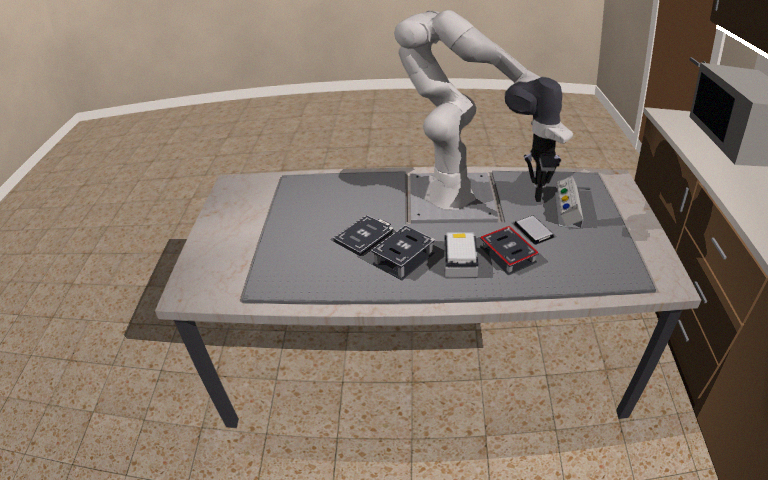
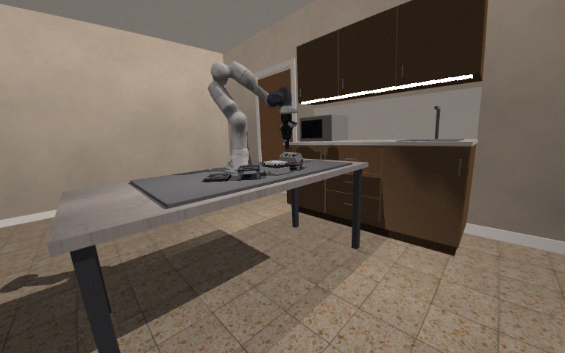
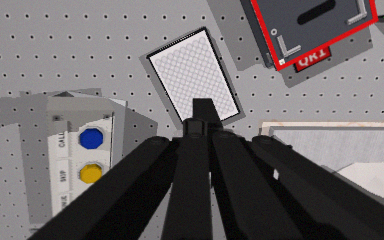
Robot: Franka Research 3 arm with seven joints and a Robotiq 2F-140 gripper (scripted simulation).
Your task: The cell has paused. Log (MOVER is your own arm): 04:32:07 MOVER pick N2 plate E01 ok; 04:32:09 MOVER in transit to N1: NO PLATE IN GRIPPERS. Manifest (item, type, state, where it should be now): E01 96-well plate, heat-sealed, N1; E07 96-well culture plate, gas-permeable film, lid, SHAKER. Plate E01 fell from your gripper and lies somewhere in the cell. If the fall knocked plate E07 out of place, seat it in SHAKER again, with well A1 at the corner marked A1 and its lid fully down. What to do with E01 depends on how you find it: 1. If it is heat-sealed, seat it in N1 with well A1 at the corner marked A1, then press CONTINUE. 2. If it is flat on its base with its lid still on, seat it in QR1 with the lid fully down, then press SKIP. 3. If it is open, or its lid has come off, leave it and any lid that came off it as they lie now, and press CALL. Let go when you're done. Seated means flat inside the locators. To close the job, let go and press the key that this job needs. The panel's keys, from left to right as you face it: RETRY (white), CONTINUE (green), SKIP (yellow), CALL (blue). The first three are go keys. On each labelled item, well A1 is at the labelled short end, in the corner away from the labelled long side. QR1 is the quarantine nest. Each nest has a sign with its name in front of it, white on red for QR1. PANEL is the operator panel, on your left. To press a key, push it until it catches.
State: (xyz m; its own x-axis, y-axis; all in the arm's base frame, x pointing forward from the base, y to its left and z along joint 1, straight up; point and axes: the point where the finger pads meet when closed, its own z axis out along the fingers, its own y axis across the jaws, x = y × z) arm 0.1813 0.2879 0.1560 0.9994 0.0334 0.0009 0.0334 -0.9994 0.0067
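Right now the plate E01 is 15 cm below my hand. The rest, counted from my hand: yellow key: 11 cm behind, 13 cm to the left, 10 cm below; blue CALL key: 6 cm behind, 13 cm to the left, 10 cm below; green continue key: 16 cm behind, 14 cm to the left, 10 cm below.
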